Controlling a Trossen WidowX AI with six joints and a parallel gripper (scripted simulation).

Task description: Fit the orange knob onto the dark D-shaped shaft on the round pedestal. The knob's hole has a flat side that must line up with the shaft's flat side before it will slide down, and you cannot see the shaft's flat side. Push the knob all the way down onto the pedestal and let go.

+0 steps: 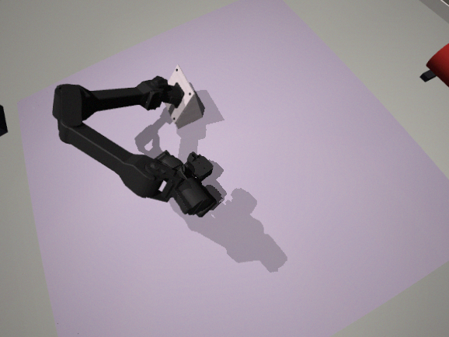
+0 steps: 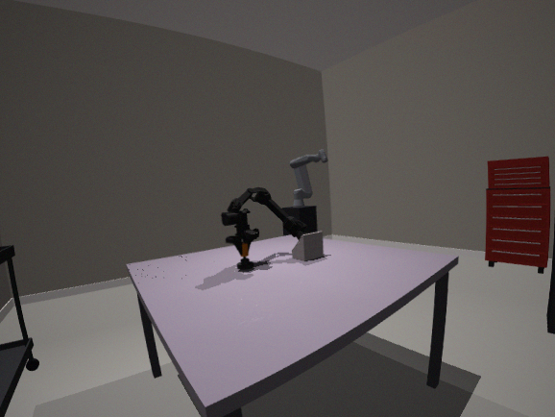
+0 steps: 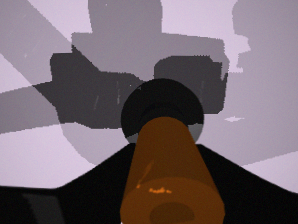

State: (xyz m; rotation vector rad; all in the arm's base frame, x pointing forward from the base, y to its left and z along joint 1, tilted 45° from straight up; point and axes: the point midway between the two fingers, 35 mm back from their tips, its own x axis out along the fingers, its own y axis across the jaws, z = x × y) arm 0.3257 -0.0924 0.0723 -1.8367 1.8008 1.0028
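Now: the orange knob 20 mm above my gripper tip. Round my gripper tip: dark pedestal (40 mm below).
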